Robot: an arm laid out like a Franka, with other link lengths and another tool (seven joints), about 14 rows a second.
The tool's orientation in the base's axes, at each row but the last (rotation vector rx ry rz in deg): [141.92, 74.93, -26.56]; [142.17, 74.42, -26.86]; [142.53, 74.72, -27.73]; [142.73, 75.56, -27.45]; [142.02, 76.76, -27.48]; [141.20, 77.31, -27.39]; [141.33, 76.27, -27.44]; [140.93, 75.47, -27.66]
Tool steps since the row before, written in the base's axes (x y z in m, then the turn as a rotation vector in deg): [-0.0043, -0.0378, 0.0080, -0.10, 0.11, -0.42]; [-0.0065, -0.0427, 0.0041, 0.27, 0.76, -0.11]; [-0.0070, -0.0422, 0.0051, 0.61, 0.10, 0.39]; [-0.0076, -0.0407, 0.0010, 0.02, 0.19, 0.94]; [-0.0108, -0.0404, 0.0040, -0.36, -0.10, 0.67]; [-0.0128, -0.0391, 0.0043, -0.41, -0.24, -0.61]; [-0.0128, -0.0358, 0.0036, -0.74, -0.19, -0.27]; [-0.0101, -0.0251, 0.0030, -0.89, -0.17, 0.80]
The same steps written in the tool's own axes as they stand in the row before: [-0.0335, 0.0177, 0.0088, 0.20, -0.19, 0.35]; [-0.0365, 0.0184, 0.0146, 0.75, -0.20, -0.25]; [-0.0368, 0.0178, 0.0135, 0.23, 0.49, -0.49]; [-0.0346, 0.0159, 0.0163, -0.24, 0.00, -0.93]; [-0.0375, 0.0126, 0.0141, -0.54, -0.19, -0.51]; [-0.0377, 0.0098, 0.0138, -0.13, -0.28, 0.71]; [-0.0348, 0.0084, 0.0133, -0.41, -0.55, 0.43]; [-0.0250, 0.0051, 0.0093, -0.93, -0.57, -0.51]
